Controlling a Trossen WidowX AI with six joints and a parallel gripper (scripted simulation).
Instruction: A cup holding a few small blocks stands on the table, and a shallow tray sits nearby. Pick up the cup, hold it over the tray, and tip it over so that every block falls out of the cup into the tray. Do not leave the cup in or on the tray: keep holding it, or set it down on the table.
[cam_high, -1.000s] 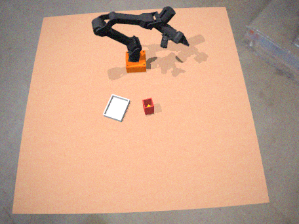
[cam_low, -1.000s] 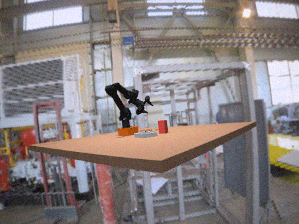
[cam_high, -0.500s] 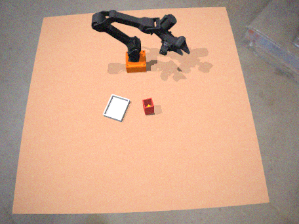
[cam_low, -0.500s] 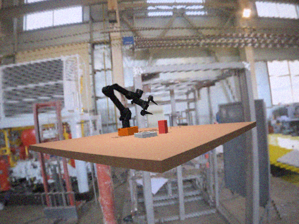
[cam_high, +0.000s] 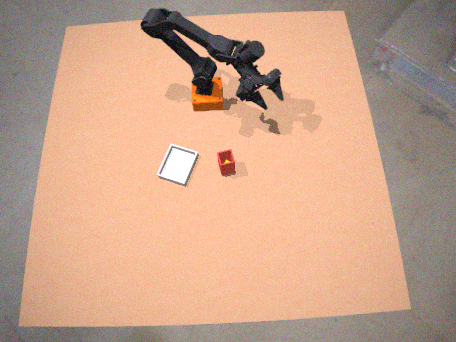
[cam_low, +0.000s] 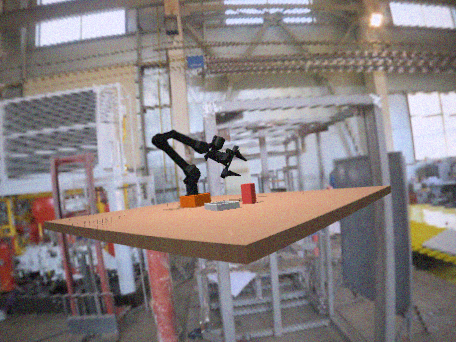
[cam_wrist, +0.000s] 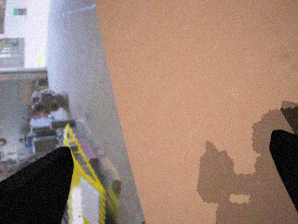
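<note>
Now: gripper tip 180 mm short of the yellow block, 140 mm to the left of it and 130 mm above it. From my gripper tip the other things lie so: red square cup 180 mm ahead, 150 mm to the right, 150 mm below.
</note>
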